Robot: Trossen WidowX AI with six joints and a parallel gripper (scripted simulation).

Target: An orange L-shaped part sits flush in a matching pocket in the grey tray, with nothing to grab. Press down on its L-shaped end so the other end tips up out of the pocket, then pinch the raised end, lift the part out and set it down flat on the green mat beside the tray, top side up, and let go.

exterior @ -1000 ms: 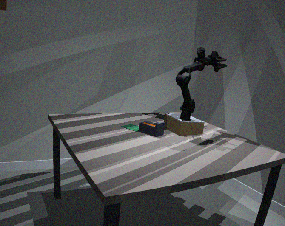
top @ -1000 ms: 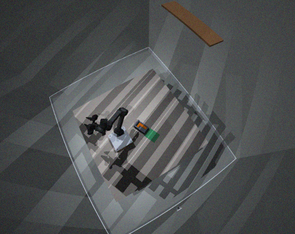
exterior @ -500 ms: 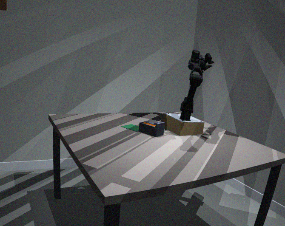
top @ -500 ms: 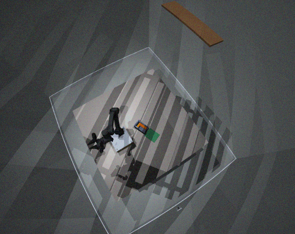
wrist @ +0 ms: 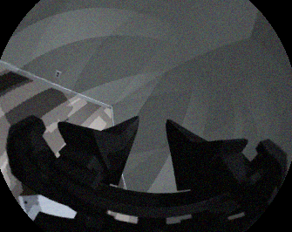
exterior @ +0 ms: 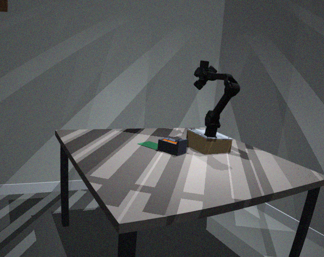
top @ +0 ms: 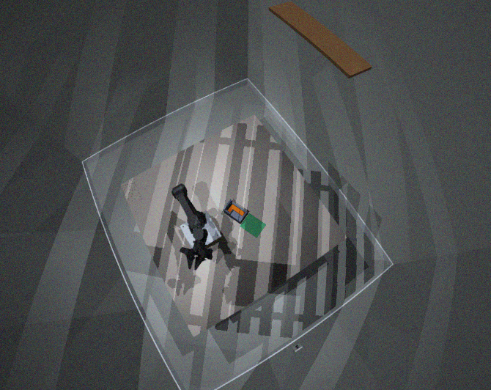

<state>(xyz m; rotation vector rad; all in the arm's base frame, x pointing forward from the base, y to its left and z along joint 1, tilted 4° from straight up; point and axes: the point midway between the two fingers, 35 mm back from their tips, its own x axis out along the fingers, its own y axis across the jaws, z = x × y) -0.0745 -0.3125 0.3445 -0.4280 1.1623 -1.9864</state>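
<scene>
Now: gripper tip 400 mm above the orange L-shaped part, 360 mm short of it and 320 mm to the right of it. The rest, counted from my gripper tip: green mat: 460 mm below, 440 mm ahead, 180 mm to the left.
</scene>
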